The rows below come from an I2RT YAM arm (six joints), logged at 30 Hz.
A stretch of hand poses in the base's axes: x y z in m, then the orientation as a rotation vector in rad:
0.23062 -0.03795 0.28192 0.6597 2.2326 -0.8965
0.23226 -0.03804 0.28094 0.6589 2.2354 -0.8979
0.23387 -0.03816 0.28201 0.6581 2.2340 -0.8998
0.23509 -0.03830 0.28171 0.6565 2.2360 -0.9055
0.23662 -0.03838 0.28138 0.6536 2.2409 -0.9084
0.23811 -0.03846 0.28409 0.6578 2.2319 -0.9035
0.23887 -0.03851 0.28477 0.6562 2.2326 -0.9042
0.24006 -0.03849 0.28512 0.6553 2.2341 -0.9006
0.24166 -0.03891 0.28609 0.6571 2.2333 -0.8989
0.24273 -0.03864 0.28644 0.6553 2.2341 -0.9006
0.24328 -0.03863 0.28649 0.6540 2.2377 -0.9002
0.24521 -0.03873 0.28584 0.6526 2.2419 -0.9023
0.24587 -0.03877 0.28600 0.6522 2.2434 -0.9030
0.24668 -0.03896 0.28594 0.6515 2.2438 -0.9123
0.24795 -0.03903 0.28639 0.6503 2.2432 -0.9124
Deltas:
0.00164 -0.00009 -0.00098 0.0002 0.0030 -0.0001
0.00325 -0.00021 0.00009 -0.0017 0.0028 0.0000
0.00447 -0.00035 -0.00021 -0.0046 0.0071 -0.0009
0.00600 -0.00043 -0.00054 -0.0050 0.0127 -0.0001
0.00749 -0.00051 0.00217 -0.0049 0.0026 -0.0010
0.00825 -0.00056 0.00285 -0.0054 0.0036 -0.0001
0.00944 -0.00054 0.00320 -0.0030 0.0034 0.0017
0.01104 -0.00096 0.00417 -0.0018 0.0018 0.0010
0.01211 -0.00069 0.00452 -0.0030 0.0034 0.0017
0.01266 -0.00068 0.00457 -0.0016 0.0064 0.0026
0.01459 -0.00078 0.00392 -0.0013 0.0110 0.0026
0.01525 -0.00082 0.00408 -0.0012 0.0126 0.0026
0.01606 -0.00101 0.00402 -0.0065 0.0170 -0.0001
0.01733 -0.00108 0.00447 -0.0072 0.0167 0.0007

